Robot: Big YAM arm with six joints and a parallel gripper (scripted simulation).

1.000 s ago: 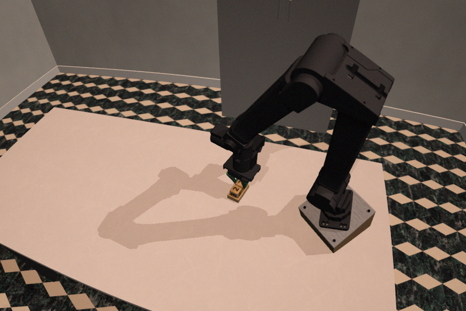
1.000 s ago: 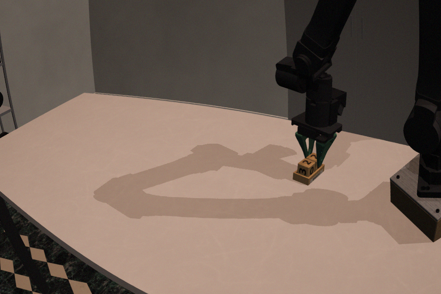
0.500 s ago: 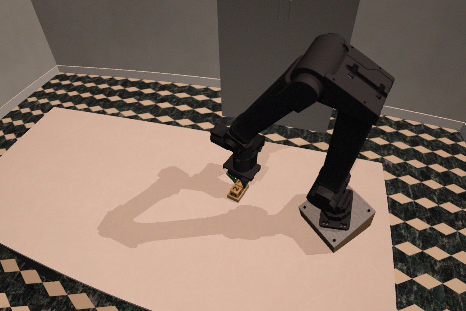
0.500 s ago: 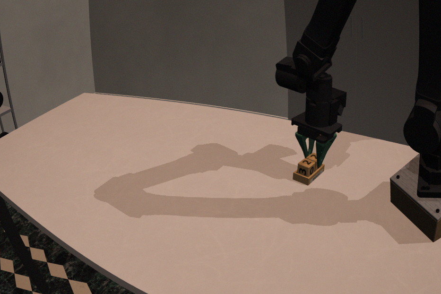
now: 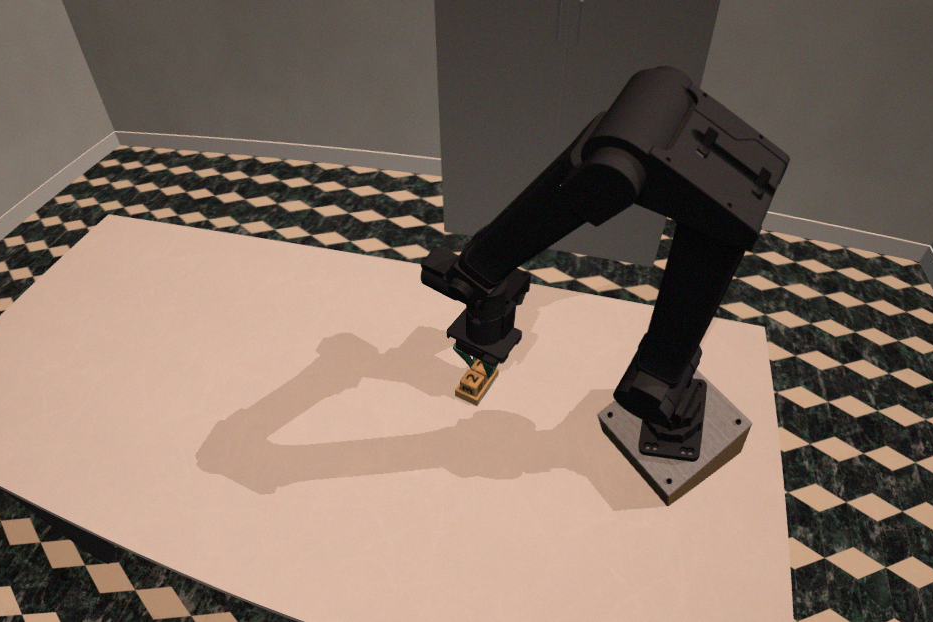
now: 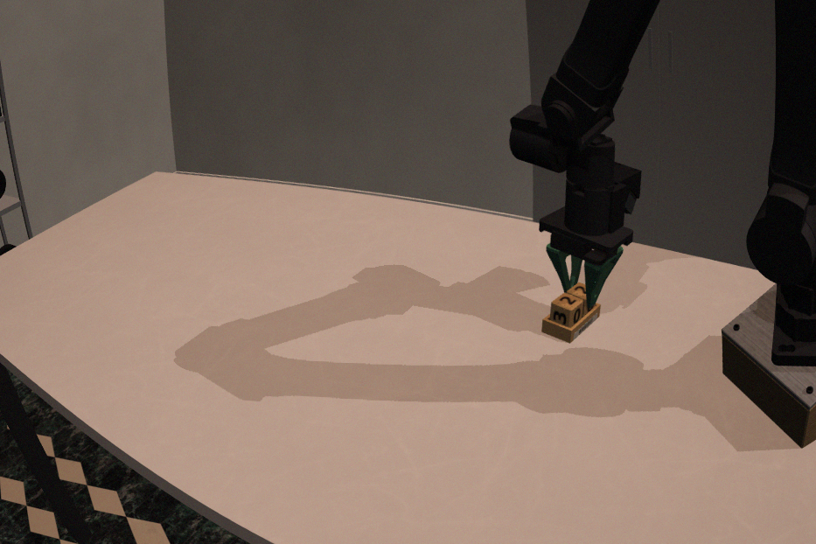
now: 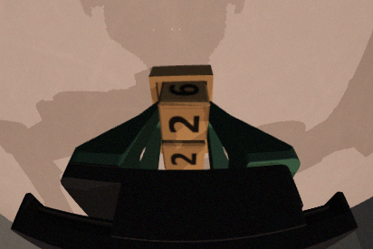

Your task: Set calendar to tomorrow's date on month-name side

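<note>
Now: hand 20 mm to the right of the tray and 20 mm above it.
</note>
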